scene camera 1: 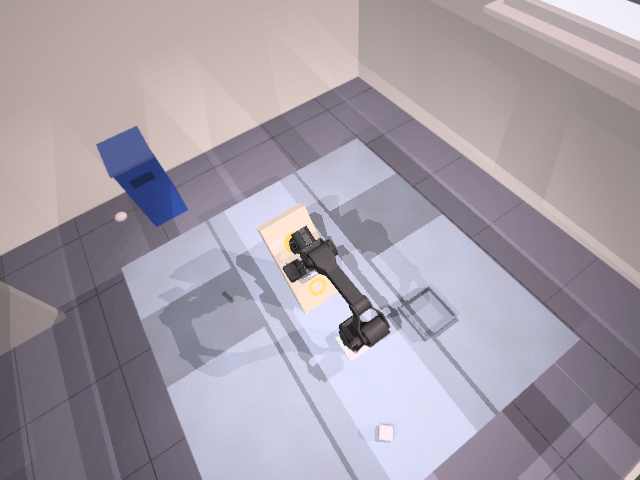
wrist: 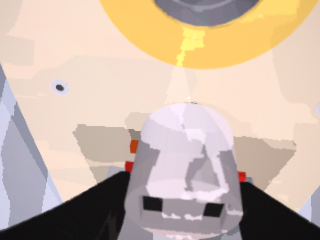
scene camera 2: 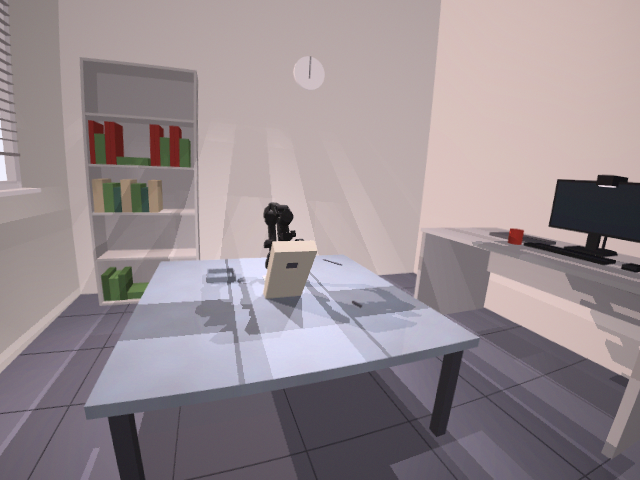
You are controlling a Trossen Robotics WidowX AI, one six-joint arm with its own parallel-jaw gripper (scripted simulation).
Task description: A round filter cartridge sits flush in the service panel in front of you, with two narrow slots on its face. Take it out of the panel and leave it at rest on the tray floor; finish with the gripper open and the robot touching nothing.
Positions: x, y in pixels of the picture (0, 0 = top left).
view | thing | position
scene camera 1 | beige service panel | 276, 233
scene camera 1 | clear square tray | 426, 312
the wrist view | my gripper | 183, 186
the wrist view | round pale grey filter cartridge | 185, 172
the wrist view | beige service panel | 85, 84
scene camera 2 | beige service panel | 290, 262
